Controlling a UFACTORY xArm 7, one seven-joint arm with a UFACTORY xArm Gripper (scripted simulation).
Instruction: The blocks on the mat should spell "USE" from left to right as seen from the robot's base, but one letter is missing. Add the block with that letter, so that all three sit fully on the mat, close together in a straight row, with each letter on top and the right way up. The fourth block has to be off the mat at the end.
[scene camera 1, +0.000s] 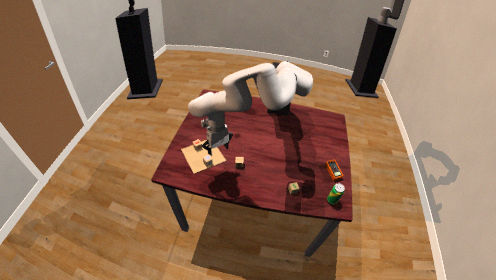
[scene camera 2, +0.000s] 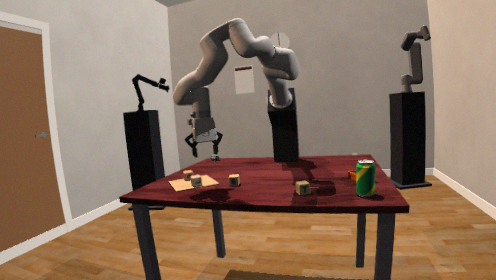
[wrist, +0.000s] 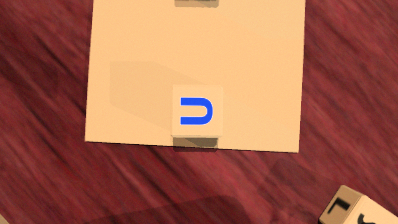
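My gripper (scene camera 2: 205, 155) in sight. Tan mat (wrist: 134, 59) in sight.
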